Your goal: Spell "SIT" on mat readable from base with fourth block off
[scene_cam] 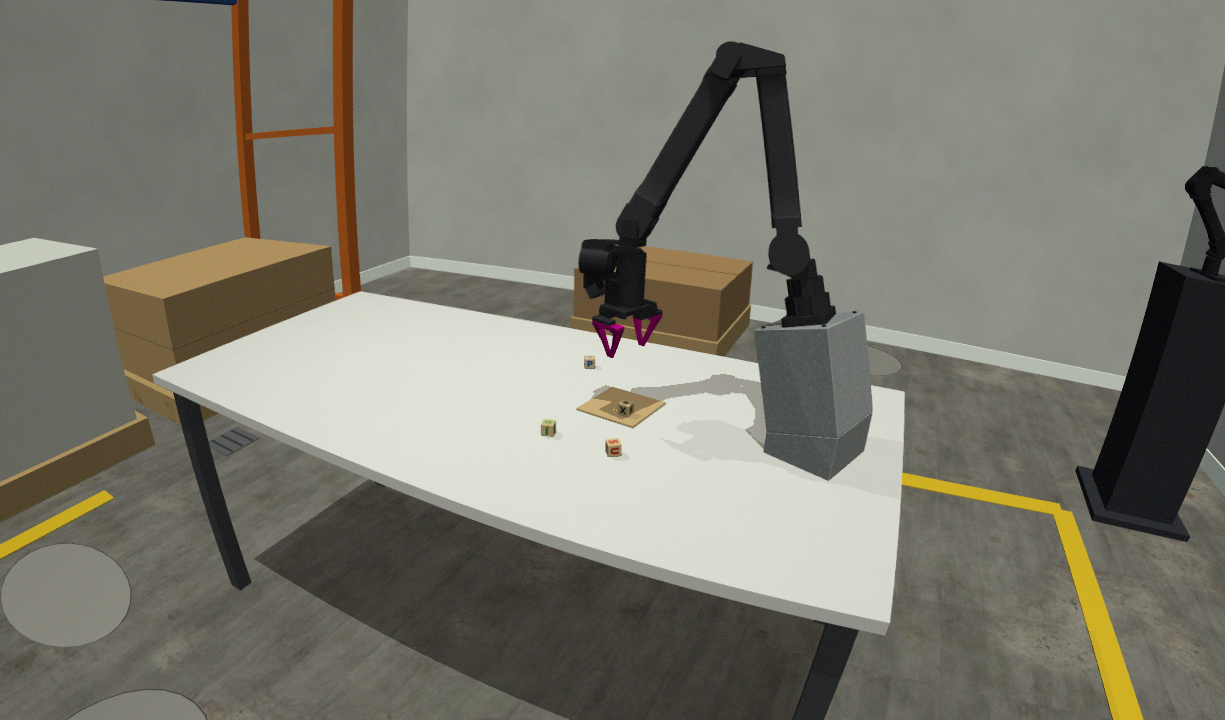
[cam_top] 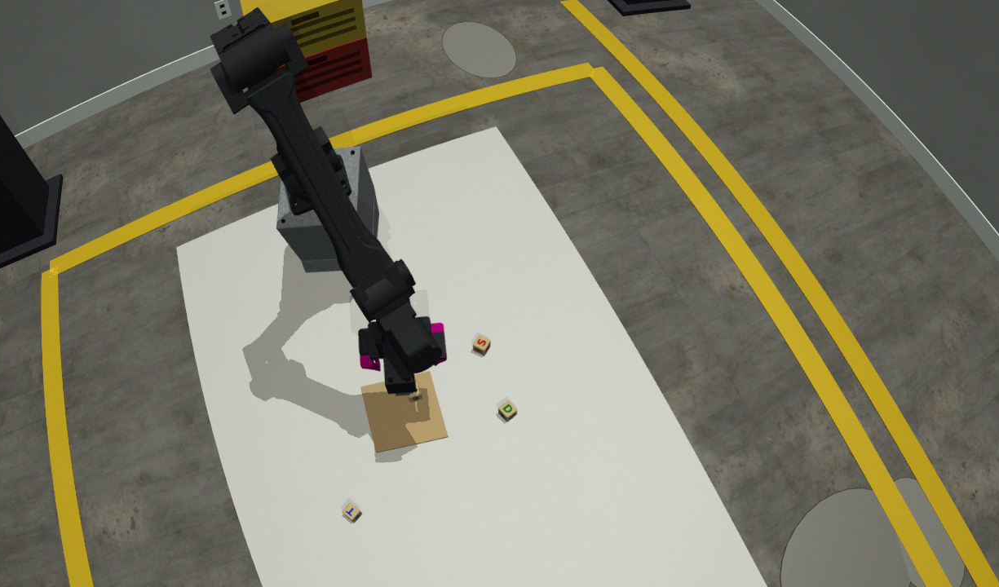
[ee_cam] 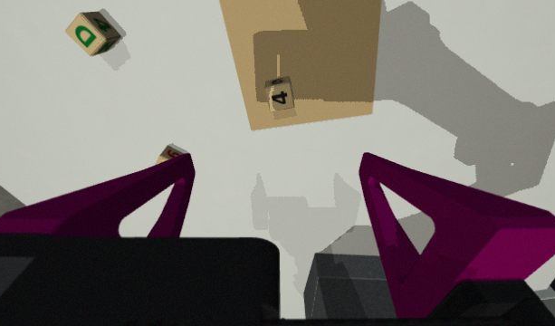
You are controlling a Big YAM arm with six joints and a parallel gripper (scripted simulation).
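Now: the I block 140 mm below my hand. Round my hand: S block: 60 mm behind, 150 mm to the left, 140 mm below; then D block: 90 mm ahead, 150 mm to the left, 140 mm below; then tan mat: 20 mm ahead, 30 mm to the right, 150 mm below.
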